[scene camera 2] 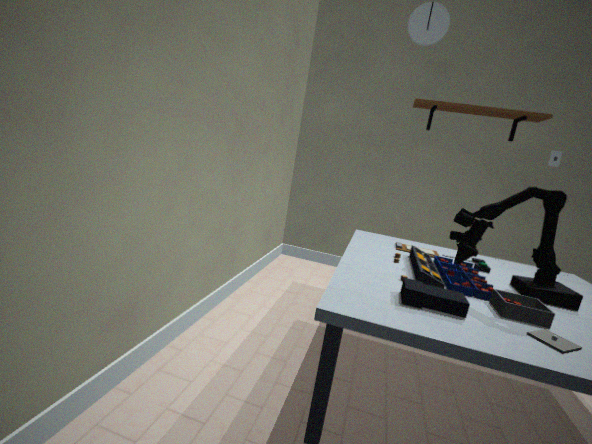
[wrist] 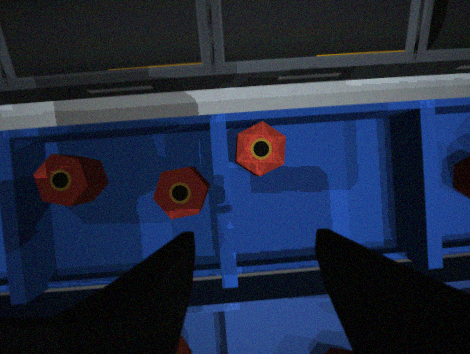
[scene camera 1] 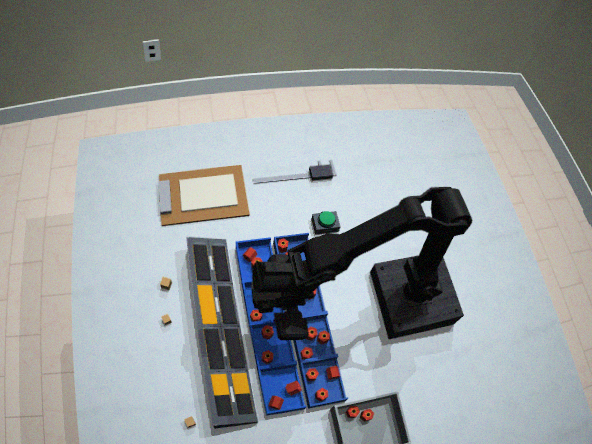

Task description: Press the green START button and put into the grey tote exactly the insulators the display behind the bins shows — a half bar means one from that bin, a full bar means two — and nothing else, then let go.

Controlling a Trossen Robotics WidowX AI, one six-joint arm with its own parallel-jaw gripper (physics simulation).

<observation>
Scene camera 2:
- grey tote
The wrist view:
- my gripper
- dark display panel
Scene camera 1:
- my gripper
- grey tote
</observation>
